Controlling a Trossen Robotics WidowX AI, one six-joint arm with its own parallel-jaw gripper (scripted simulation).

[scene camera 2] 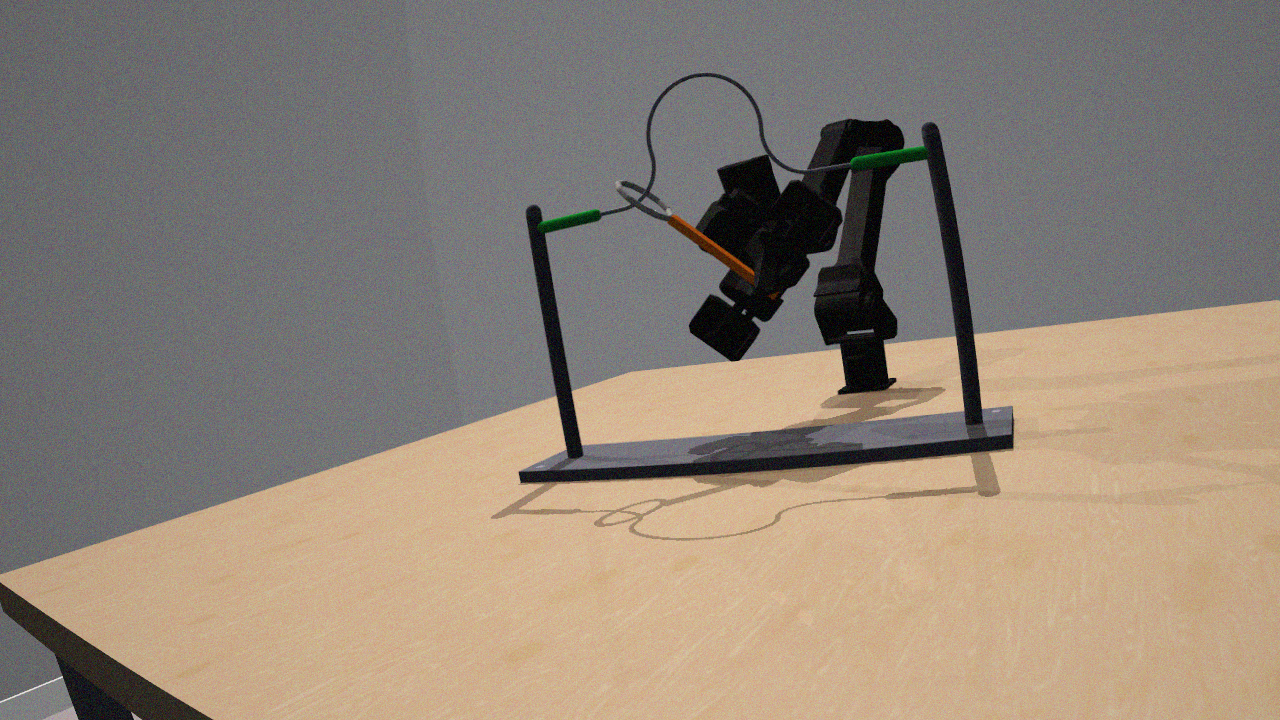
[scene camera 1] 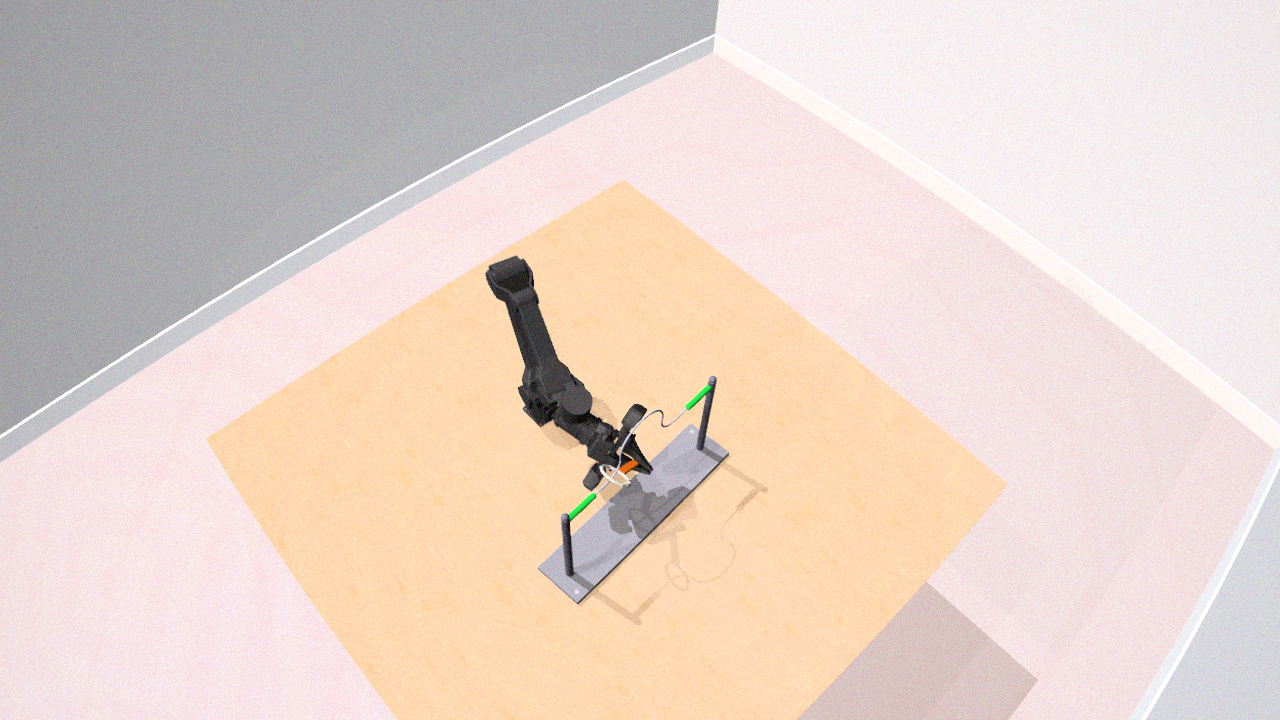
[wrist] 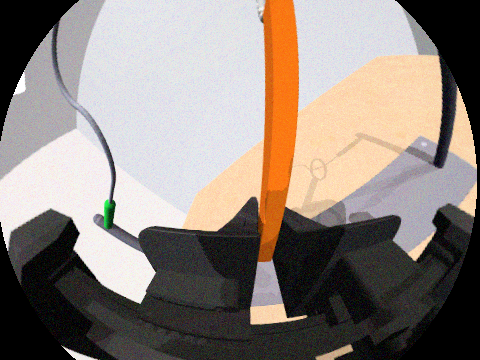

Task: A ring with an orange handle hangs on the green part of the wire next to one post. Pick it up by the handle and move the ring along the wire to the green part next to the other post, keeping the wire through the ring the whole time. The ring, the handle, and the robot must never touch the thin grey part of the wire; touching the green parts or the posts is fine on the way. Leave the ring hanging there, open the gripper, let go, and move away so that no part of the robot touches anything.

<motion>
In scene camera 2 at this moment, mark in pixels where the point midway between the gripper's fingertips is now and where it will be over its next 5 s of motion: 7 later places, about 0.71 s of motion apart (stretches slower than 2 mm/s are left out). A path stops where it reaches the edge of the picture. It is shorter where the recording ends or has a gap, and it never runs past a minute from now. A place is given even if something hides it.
The gripper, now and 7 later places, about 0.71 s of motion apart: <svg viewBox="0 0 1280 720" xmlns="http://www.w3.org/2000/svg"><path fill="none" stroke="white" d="M758 294L790 248L803 194L803 165L800 140L799 143L791 174L771 200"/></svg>
</motion>
